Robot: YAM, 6 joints.
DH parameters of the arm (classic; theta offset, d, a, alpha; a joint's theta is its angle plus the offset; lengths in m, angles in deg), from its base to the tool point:
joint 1: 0 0.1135 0.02 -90
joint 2: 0 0 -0.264 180
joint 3: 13.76 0 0.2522 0
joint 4: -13.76 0 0.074 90
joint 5: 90 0 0 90
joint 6: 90 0.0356 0 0
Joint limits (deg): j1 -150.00..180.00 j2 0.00..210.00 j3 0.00..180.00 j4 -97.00..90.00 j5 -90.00..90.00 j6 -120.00..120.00
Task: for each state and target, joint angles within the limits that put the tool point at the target. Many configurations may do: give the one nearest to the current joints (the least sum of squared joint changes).
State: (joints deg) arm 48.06 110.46 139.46 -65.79 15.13 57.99
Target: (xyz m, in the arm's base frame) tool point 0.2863 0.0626 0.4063
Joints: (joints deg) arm 14.50 94.67 112.29 -88.09 18.09 57.99
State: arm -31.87 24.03 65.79 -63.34 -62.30 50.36
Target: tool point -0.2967 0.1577 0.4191
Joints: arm -22.62 2.23 110.10 -45.13 -62.11 50.36
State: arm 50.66 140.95 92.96 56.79 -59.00 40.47
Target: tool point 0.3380 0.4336 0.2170
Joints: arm 48.99 141.35 105.92 55.19 -55.91 40.47
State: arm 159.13 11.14 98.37 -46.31 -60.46 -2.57
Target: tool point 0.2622 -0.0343 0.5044
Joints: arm 179.09 16.33 111.18 -38.20 -57.78 -2.57
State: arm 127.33 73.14 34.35 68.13 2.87 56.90
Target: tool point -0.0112 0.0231 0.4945
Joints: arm 124.58 36.08 49.77 78.96 6.27 56.90
